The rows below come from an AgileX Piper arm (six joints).
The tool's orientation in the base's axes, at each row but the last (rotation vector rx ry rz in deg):
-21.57, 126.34, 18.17
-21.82, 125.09, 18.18
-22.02, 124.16, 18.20
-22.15, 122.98, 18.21
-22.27, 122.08, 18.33
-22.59, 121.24, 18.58
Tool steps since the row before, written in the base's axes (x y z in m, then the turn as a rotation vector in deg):
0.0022, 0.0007, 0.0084, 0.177, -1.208, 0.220
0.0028, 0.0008, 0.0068, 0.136, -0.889, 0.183
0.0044, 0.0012, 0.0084, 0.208, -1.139, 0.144
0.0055, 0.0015, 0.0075, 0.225, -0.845, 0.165
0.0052, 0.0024, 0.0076, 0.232, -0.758, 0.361
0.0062, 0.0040, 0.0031, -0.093, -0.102, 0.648
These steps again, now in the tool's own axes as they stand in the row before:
-0.0081, 0.0006, -0.0032, -0.088, -1.160, -0.432
-0.0072, 0.0003, -0.0017, -0.085, -0.854, -0.326
-0.0095, 0.0001, -0.0012, -0.054, -1.114, -0.341
-0.0094, -0.0001, 0.0005, -0.127, -0.849, -0.233
-0.0095, 0.0008, 0.0006, -0.307, -0.757, -0.303
-0.0064, 0.0014, 0.0045, -0.481, -0.005, -0.455

